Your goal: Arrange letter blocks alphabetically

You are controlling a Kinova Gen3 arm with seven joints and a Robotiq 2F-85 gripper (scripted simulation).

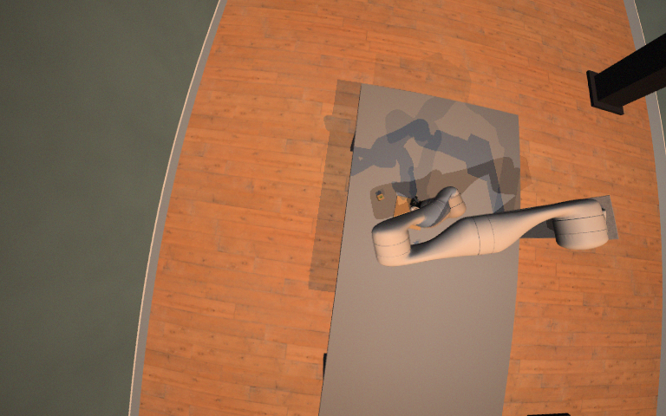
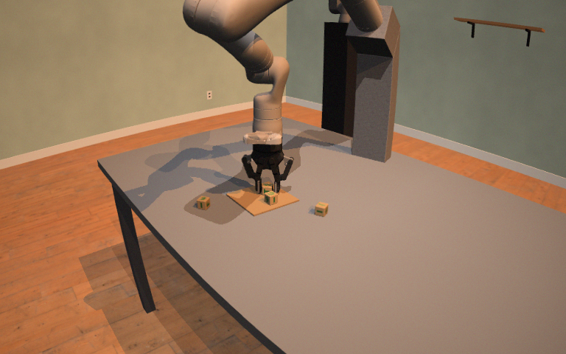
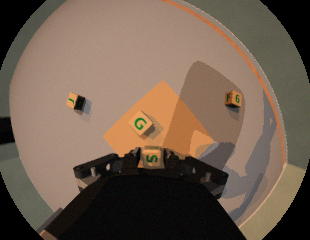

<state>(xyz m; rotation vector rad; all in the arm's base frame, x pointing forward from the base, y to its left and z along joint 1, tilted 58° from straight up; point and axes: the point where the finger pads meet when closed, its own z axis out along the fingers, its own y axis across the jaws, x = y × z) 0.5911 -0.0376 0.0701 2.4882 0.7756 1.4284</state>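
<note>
Right now my hand is 2 cm short of the mat and 2 cm above it.
</note>
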